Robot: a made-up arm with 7 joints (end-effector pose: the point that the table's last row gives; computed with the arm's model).
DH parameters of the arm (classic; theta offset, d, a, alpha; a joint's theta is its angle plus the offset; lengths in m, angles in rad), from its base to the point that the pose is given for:
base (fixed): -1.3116 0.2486 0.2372 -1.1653
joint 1: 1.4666 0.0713 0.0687 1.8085
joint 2: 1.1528 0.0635 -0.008 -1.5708
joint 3: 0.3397 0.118 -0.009 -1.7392
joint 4: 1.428 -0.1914 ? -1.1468
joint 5: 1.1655 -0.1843 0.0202 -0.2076
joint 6: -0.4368 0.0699 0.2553 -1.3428
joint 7: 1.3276 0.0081 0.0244 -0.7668
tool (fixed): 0.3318 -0.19 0 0
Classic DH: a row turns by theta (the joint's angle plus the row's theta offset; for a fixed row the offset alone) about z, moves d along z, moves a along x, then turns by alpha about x.
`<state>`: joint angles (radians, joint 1 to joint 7).
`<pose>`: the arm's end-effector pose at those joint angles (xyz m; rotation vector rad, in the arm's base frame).
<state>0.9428 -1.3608 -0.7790 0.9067 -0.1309 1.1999 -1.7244</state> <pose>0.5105 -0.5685 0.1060 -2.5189 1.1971 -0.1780</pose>
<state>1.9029 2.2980 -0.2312 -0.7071 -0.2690 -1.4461 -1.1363</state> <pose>-0.1100 -0.1650 0.3134 1.9591 -1.9720 0.9459</pose>
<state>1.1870 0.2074 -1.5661 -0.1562 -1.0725 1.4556 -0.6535</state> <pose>-0.2740 -0.4008 -0.0618 0.4672 1.1392 -1.3202</pose>
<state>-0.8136 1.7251 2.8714 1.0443 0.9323 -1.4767 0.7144</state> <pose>0.3417 -0.0313 0.2320 2.5573 -0.6197 -1.2048</pose>
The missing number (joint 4, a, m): -0.0693
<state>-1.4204 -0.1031 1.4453 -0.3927 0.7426 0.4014 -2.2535</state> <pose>0.4497 -0.2604 0.5647 -0.9335 -0.3586 -1.4531</pose>
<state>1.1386 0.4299 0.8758 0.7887 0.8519 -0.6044 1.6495</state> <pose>0.5976 -0.2006 0.1335 0.1762 -1.4943 1.8356</pose>
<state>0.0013 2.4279 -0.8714 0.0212 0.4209 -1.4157 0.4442</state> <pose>0.1290 -0.4766 0.3702 -1.3014 2.6972 -0.4404</pose>
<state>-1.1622 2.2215 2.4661 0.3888 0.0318 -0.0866 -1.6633</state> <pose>0.1262 -0.0639 0.1752 -2.3820 -1.7527 -0.5418</pose>
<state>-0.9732 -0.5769 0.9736 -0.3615 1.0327 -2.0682 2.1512</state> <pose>0.4891 -0.2009 0.2765 0.2362 -1.6218 0.9931</pose>
